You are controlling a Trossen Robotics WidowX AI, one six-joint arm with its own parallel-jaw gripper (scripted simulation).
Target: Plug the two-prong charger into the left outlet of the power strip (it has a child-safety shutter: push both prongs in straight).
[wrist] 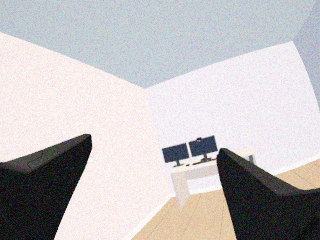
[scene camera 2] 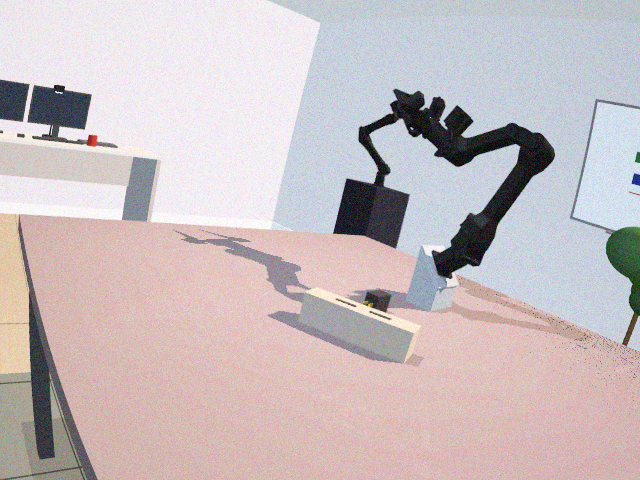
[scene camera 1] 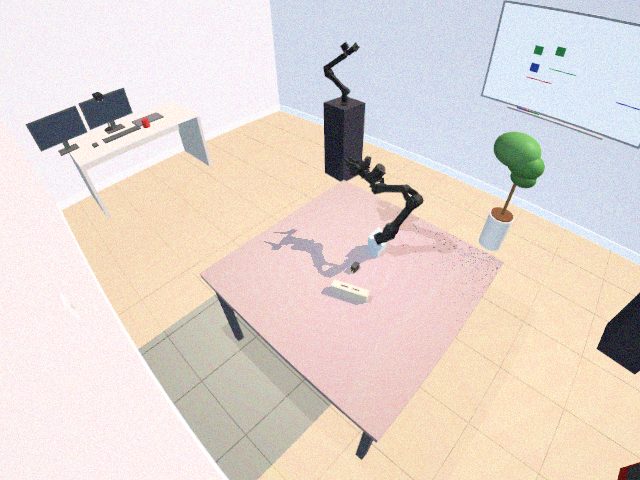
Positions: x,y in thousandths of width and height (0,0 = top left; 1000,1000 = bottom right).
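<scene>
Holding nothing, the gripper (scene camera 2: 618,203) (wrist: 486,619) is open, and it is visible in both of those views.
</scene>
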